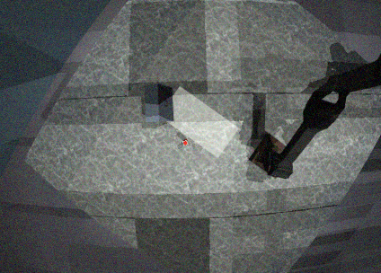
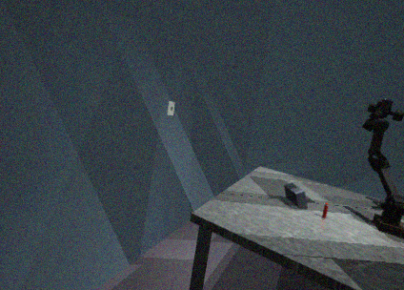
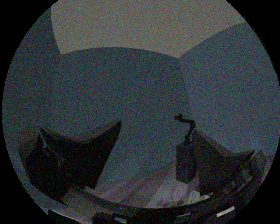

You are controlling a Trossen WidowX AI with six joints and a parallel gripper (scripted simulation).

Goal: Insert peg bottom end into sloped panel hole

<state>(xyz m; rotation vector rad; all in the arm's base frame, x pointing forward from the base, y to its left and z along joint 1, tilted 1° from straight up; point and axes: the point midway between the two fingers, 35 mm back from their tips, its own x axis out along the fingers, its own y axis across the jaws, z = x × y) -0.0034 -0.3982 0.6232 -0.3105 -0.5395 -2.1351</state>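
My gripper tip is now 33 cm short of the red peg, 52 cm to the right of it and 63 cm above it. From my gripper tip the other things lie so: grey sloped panel: 49 cm ahead, 44 cm to the left, 64 cm below.
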